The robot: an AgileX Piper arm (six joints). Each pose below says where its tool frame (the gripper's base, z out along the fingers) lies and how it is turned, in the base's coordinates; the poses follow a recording.
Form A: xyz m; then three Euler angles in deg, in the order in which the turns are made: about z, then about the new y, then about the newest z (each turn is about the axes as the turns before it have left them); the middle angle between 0 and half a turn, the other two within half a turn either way.
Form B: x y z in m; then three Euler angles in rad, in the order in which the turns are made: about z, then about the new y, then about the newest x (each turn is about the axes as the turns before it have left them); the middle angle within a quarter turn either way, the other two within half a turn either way. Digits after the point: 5 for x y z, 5 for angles.
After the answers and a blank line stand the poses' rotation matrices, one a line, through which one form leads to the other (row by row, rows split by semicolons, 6 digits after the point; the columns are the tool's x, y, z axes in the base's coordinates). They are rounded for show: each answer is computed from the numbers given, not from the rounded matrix.
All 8 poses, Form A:
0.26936 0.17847 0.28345 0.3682 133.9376 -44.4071
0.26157 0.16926 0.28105 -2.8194 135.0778 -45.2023
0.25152 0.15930 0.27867 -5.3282 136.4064 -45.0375
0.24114 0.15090 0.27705 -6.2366 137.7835 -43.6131
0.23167 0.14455 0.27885 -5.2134 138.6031 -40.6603
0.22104 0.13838 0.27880 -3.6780 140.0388 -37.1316
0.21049 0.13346 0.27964 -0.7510 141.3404 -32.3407
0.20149 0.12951 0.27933 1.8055 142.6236 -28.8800
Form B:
0.26936 0.17847 0.28345 -2.18070 0.54034 -2.51350
0.26157 0.16926 0.28105 -2.23280 0.52078 -2.52573
0.25152 0.15930 0.27867 -2.28998 0.50895 -2.54877
0.24114 0.15090 0.27705 -2.34043 0.50807 -2.58240
0.23167 0.14455 0.27885 -2.37968 0.52548 -2.62023
0.22104 0.13838 0.27880 -2.42650 0.53757 -2.67330
0.21049 0.13346 0.27964 -2.47338 0.55600 -2.73722
0.20149 0.12951 0.27933 -2.50333 0.56043 -2.78814

-0.491187 -0.490121 0.720081; -0.702923 0.711251 0.004628; -0.514426 -0.503888 -0.693875
-0.533207 -0.467177 0.705291; -0.684200 0.728467 -0.034734; -0.497554 -0.501080 -0.708066
-0.575280 -0.444623 0.686559; -0.656987 0.751178 -0.064031; -0.487258 -0.487896 -0.724249
-0.607974 -0.429186 0.667957; -0.627452 0.775227 -0.072995; -0.486490 -0.463490 -0.740611
-0.625902 -0.417824 0.658536; -0.597170 0.799861 -0.060087; -0.501631 -0.430866 -0.750147
-0.648542 -0.410588 0.640946; -0.563204 0.825290 -0.041201; -0.512049 -0.387704 -0.766480
-0.666699 -0.406619 0.624639; -0.526259 0.850285 -0.008188; -0.527791 -0.334181 -0.780871
-0.680272 -0.411202 0.606747; -0.504660 0.863106 0.019126; -0.531552 -0.293190 -0.794665

